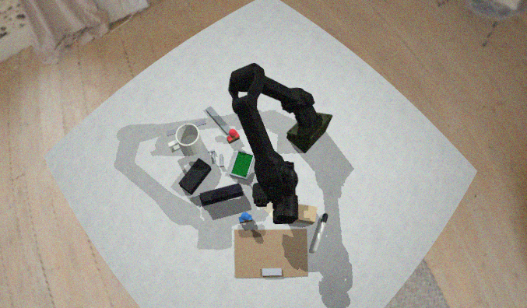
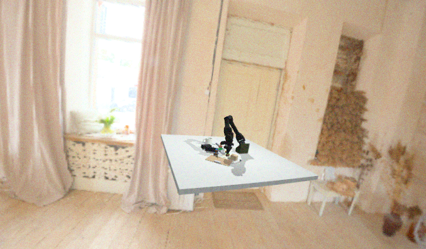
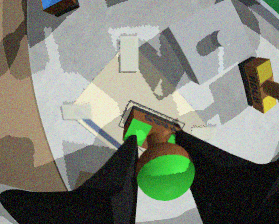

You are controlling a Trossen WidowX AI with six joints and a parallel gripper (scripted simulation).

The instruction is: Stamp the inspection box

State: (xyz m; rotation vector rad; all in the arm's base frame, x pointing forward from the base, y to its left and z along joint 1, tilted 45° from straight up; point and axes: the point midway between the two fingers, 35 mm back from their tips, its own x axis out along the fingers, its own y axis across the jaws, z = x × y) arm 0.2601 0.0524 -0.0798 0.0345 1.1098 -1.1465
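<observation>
My gripper tip is 3 cm above the cream card. Also, from my gripper tip: block: 9 cm to the left, 2 cm behind; yellow stamp: 8 cm to the right, 5 cm behind; blue stamp: 12 cm ahead, 4 cm to the right.
</observation>
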